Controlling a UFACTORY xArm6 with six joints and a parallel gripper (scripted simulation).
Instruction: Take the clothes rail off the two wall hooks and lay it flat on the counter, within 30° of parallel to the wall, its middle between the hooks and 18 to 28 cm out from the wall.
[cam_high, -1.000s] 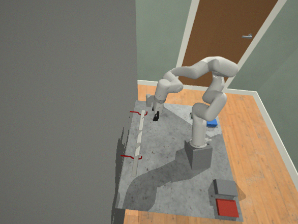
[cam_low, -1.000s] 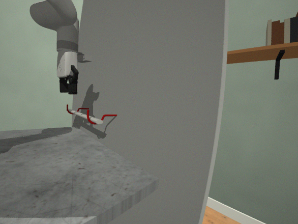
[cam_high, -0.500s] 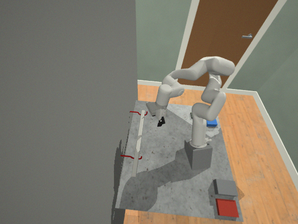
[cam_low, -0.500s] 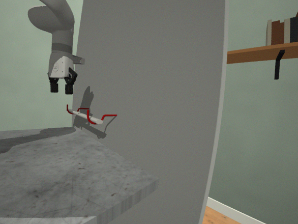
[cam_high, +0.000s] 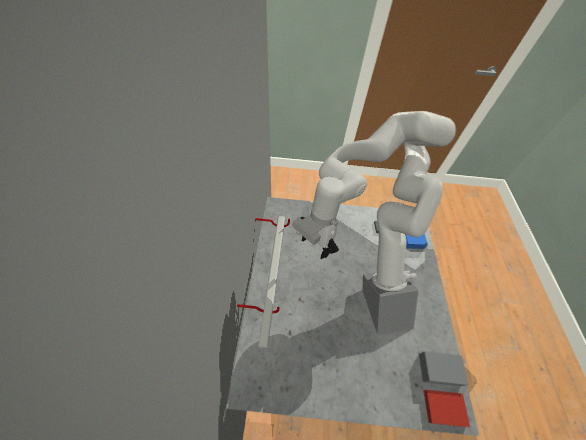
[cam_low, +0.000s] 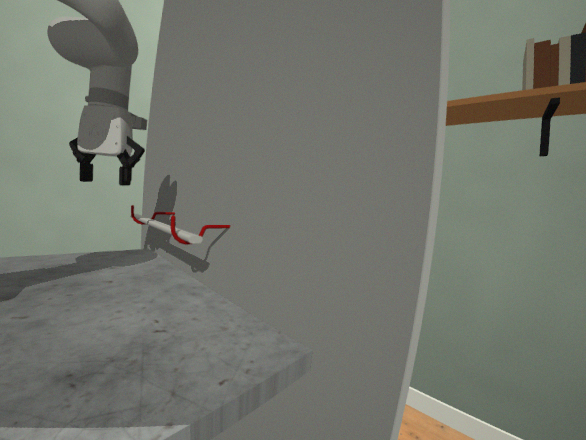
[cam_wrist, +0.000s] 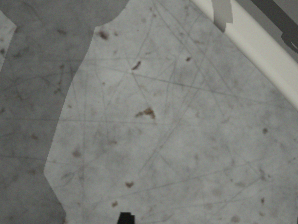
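Now: hand 14 cm short of the clothes rail, 4 cm to the right of it and 11 cm above it. Round my hand: grey wall: 26 cm ahead, 1 cm to the right, 16 cm above; blue block: 51 cm behind, 15 cm to the right, 25 cm below; grey box: 43 cm behind, 37 cm to the left, 24 cm below.
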